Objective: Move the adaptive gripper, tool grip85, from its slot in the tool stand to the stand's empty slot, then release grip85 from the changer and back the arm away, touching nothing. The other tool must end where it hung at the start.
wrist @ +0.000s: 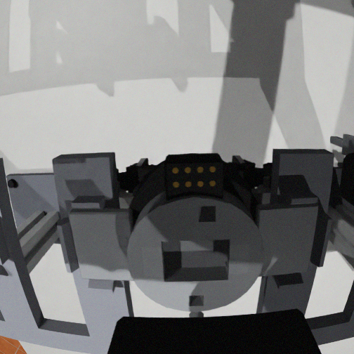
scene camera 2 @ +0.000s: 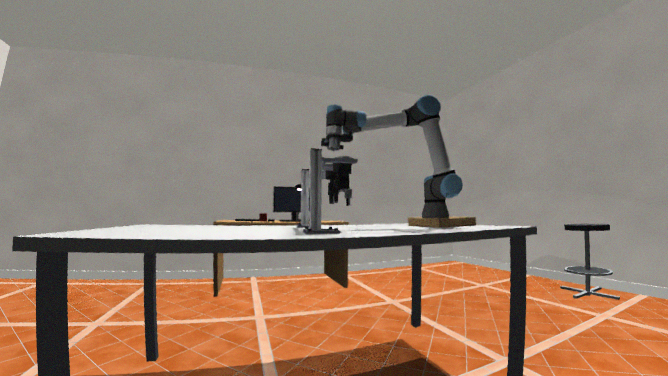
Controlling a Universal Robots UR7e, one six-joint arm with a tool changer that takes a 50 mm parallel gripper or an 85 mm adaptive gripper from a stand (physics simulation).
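Seen in the pictures: hand at its tool point: (scene camera 2: pixel 333 148); arm's base at its link origin: (scene camera 2: pixel 435 217).
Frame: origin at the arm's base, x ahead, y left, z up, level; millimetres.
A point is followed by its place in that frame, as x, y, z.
The adaptive gripper grip85 (scene camera 2: pixel 340 196) @[590, 157, 102] (wrist: pixel 190 162) hangs in a slot of the grey tool stand (scene camera 2: pixel 316 192) @[707, 345, 102] (wrist: pixel 107 322). In the wrist view its round top plate lies between two fork blocks, with gold contacts on its black side block. Parts of its fingers show far apart at both sides, so it is open. The arm's bare changer (scene camera 2: pixel 333 144) @[604, 132, 348] (wrist: pixel 215 336) is above the top plate, apart from it, with a gap visible in the scene view. A dark part of what looks like the other tool (wrist: pixel 348 175) shows at the right edge. I cannot make out the empty slot clearly.
The stand is on the white table (scene camera 2: pixel 150 232) @[1285, 399, -48], with a second upright (scene camera 2: pixel 304 200) @[720, -115, 97] behind the near one. The arm's base (scene camera 2: pixel 435 209) @[33, 59, 44] is on a wooden block (scene camera 2: pixel 442 222) @[47, 143, -24] at the right. A desk with a monitor (scene camera 2: pixel 286 199) is behind; a stool (scene camera 2: pixel 587 227) is at the right.
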